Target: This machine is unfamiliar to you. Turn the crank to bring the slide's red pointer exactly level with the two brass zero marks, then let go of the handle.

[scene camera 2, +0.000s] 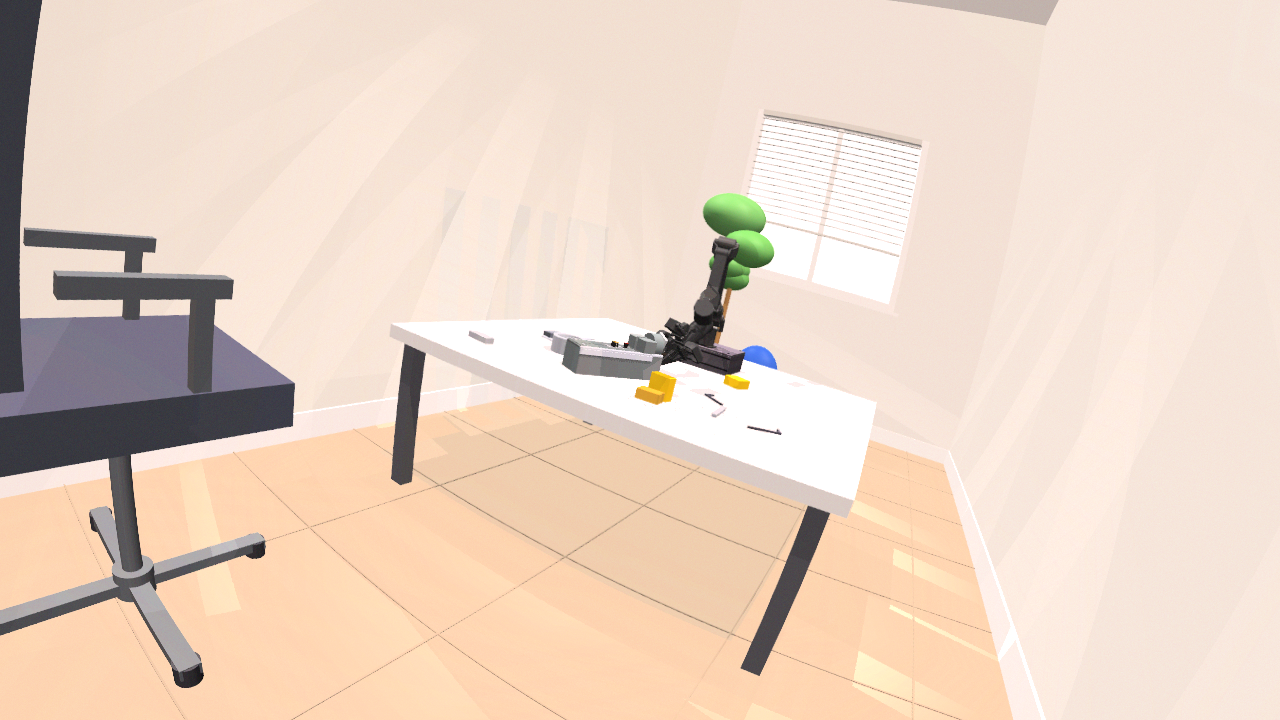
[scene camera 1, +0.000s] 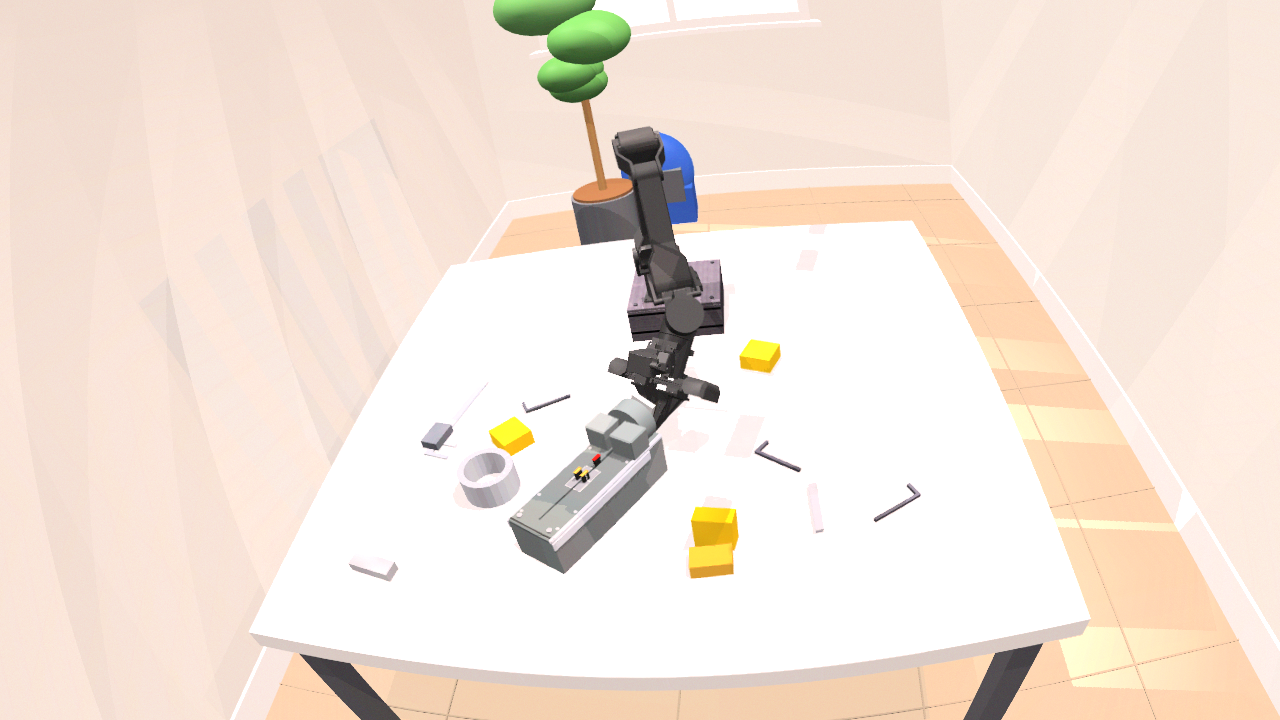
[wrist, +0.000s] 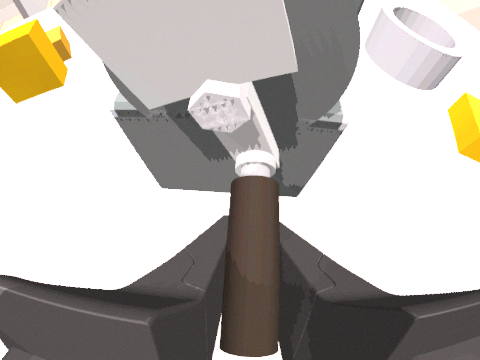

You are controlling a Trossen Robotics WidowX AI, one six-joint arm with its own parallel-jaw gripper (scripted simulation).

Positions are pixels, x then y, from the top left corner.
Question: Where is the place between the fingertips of my gripper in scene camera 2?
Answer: At 658,363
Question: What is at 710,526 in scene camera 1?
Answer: A yellow block.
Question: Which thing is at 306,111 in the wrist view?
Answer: A grey slide machine.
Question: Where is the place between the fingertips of my gripper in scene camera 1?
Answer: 648,431
